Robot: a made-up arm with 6 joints. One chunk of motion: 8 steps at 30 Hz.
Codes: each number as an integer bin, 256 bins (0 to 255) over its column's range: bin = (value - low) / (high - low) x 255, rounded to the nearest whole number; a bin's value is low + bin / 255 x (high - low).
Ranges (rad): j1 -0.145..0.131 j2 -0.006..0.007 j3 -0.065..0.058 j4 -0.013..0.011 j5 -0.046..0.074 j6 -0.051..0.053
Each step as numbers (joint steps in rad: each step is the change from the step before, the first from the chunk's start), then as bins.
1 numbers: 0.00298 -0.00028 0.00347 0.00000 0.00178 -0.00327
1 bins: 137 112 142 138 102 117
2 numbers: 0.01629 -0.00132 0.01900 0.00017 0.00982 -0.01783
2 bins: 149 92 174 140 119 81
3 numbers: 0.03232 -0.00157 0.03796 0.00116 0.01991 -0.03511
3 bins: 164 87 213 150 140 39
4 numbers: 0.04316 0.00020 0.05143 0.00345 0.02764 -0.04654
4 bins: 174 122 241 175 156 11
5 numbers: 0.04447 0.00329 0.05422 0.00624 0.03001 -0.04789
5 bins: 175 182 247 204 162 8
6 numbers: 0.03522 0.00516 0.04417 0.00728 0.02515 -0.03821
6 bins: 167 219 226 215 151 31
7 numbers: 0.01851 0.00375 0.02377 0.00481 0.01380 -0.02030
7 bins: 151 191 184 189 127 75
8 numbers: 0.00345 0.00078 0.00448 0.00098 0.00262 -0.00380
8 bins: 137 133 144 149 103 116
